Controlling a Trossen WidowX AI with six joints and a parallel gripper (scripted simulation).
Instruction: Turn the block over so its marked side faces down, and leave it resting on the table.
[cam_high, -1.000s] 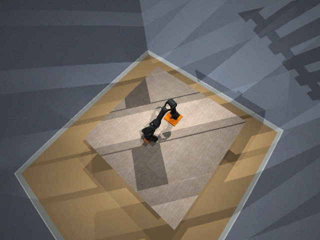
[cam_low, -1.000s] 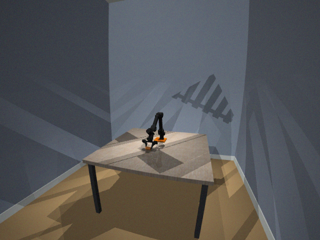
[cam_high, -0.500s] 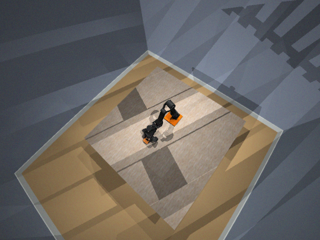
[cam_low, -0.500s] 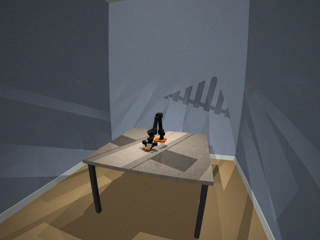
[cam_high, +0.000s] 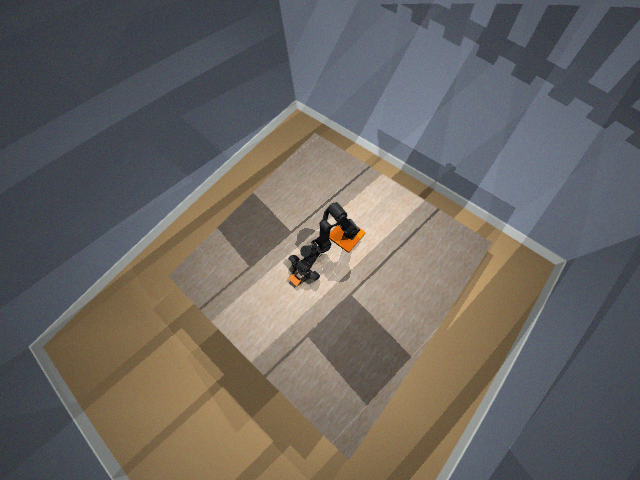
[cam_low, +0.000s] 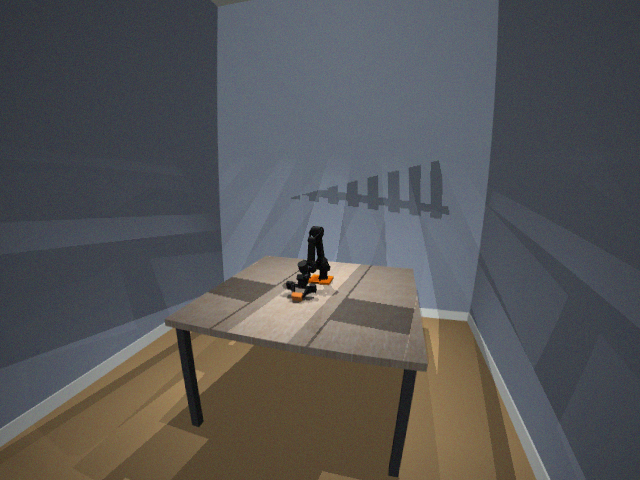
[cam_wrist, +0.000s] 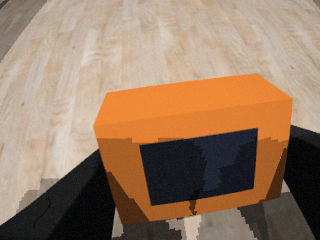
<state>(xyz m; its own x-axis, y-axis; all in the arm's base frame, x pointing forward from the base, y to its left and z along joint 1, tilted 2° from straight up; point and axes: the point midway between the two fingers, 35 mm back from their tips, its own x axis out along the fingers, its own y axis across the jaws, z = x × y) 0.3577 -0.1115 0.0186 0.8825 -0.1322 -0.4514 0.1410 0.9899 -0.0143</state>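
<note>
Now: the orange block 10 mm behind my gripper tip.
</note>
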